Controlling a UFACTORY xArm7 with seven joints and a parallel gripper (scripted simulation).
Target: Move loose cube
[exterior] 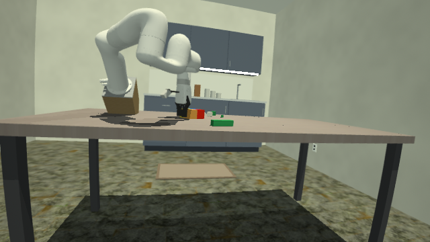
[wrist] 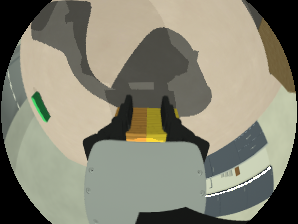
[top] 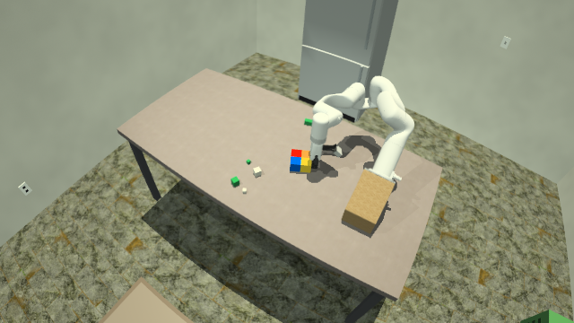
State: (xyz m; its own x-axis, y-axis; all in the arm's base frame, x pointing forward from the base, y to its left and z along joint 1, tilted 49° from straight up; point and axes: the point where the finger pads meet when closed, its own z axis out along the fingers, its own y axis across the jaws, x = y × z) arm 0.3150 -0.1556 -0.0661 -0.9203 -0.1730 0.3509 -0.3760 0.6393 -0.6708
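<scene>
The orange cube lies 5 cm ahead of my hand and 1 cm to the right of it. Also, from my hand: red cube 10 cm ahead, 1 cm to the left; yellow cube 4 cm to the left, 3 cm ahead; blue cube 8 cm ahead, 6 cm to the left.
</scene>
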